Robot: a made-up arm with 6 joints. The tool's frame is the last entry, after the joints. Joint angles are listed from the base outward.
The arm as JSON. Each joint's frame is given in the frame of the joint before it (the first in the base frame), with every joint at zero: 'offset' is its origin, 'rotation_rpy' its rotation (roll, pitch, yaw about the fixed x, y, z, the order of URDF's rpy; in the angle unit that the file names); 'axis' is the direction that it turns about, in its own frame. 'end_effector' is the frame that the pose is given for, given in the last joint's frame.
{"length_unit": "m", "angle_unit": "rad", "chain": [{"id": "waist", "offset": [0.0, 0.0, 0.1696], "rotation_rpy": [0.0, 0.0, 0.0], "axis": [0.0, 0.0, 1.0]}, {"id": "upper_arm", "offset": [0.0, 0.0, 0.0], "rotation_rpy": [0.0, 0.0, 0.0], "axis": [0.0, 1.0, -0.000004]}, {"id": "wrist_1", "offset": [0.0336, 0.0, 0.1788], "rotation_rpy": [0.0, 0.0, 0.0], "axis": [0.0, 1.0, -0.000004]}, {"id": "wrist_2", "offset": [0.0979, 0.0, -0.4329], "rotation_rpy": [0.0, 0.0, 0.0], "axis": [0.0, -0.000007, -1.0]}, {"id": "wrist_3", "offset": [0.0, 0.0, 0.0], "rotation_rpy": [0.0, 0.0, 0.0], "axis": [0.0, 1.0, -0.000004]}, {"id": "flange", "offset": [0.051, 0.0, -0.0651], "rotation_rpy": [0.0, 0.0, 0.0], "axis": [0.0, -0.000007, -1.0]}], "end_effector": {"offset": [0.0, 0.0, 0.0], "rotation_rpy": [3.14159, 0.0, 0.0]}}
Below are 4 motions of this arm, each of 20 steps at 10 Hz.
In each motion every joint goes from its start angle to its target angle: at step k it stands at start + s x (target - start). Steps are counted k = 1, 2, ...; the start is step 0. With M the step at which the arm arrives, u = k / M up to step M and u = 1 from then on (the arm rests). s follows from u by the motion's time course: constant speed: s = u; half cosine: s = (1 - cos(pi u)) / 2; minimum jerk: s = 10 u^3 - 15 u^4 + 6 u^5.
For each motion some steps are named. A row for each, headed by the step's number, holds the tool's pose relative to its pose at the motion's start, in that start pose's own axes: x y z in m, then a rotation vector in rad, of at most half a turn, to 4 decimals.
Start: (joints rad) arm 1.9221 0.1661 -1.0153 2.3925 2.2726 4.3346
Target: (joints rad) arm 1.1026 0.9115 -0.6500 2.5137 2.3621 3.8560
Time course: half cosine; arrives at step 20
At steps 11, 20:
11: 0.0025 -0.1699 -0.2988 -0.7679 0.1574 -0.4123
20: -0.0765 -0.3503 -0.3727 -1.3343 0.3054 -0.6853

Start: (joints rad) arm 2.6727 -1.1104 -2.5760 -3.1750 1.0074 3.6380
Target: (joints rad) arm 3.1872 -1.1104 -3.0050 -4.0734 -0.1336 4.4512
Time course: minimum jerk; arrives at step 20
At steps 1, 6, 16, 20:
1: 0.0002 0.0002 0.0001 -0.0002 -0.0009 0.0004
6: 0.0337 0.0316 0.0118 -0.0411 -0.1175 0.0438
16: 0.2618 0.2132 -0.0322 -0.7580 -0.3521 0.0692
20: 0.2824 0.2249 -0.0426 -0.8379 -0.3344 0.0642

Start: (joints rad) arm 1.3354 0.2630 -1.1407 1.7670 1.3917 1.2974
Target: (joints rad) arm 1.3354 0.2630 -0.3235 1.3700 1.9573 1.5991
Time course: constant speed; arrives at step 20
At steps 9, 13, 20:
9: 0.1784 0.0584 -0.0240 -0.2484 0.1491 0.4919
13: 0.2460 0.1053 -0.0398 -0.3637 0.1927 0.7283
20: 0.3376 0.2110 -0.0726 -0.5745 0.2303 1.1597

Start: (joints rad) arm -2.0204 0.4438 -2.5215 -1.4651 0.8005 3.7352
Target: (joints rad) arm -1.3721 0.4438 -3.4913 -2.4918 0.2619 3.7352
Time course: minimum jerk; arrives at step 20
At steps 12, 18, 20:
12: -0.1372 -0.2536 -0.2418 0.3732 -0.8350 0.1349
18: -0.0895 -0.3812 -0.2996 0.6176 -0.9683 0.1805
20: -0.0874 -0.3844 -0.3005 0.6242 -0.9695 0.1813

